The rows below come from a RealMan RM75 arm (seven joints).
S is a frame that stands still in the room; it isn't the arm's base.
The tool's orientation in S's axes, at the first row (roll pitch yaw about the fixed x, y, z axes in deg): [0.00, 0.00, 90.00]
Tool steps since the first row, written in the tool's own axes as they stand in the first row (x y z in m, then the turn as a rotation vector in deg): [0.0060, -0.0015, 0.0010, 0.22, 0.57, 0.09]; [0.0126, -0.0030, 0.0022, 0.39, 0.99, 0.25]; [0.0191, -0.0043, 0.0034, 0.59, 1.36, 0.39]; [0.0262, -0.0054, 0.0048, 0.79, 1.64, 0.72]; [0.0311, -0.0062, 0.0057, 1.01, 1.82, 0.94]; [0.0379, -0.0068, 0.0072, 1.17, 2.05, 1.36]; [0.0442, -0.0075, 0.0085, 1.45, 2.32, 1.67]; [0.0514, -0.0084, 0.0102, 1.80, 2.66, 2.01]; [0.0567, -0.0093, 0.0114, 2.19, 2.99, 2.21]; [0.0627, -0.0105, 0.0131, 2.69, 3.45, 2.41]
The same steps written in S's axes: [0.0015, 0.0060, 0.0010, -0.57, 0.22, 0.09]; [0.0030, 0.0126, 0.0022, -0.99, 0.39, 0.25]; [0.0043, 0.0191, 0.0034, -1.36, 0.59, 0.39]; [0.0054, 0.0262, 0.0048, -1.64, 0.79, 0.72]; [0.0062, 0.0311, 0.0057, -1.82, 1.01, 0.94]; [0.0068, 0.0379, 0.0072, -2.05, 1.17, 1.36]; [0.0075, 0.0442, 0.0085, -2.32, 1.45, 1.67]; [0.0084, 0.0514, 0.0102, -2.66, 1.80, 2.01]; [0.0093, 0.0567, 0.0114, -2.99, 2.19, 2.21]; [0.0105, 0.0627, 0.0131, -3.45, 2.69, 2.41]
